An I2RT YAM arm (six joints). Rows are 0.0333 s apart.
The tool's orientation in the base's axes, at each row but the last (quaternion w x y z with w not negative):
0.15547, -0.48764, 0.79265, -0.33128
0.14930, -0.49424, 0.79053, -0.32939
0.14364, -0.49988, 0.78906, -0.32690
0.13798, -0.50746, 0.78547, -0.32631
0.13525, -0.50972, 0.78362, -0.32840
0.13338, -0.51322, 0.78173, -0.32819
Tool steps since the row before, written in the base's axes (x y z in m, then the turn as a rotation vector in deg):
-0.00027, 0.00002, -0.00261, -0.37, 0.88, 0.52
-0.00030, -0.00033, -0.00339, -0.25, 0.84, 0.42
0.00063, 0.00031, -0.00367, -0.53, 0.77, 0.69
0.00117, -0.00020, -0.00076, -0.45, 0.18, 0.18
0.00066, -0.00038, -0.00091, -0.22, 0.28, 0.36
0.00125, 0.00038, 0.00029, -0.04, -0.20, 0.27
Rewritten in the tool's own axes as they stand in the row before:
-0.00009, 0.00195, 0.00175, -0.55, 0.16, -0.92
0.00013, 0.00237, 0.00246, -0.58, 0.14, -0.76
-0.00093, 0.00207, 0.00297, -0.37, 0.13, -1.09
-0.00043, -0.00039, 0.00128, 0.06, 0.25, -0.45
-0.00007, 0.00002, 0.00118, -0.11, 0.00, -0.49
-0.00085, -0.00098, 0.00032, 0.23, -0.20, -0.15

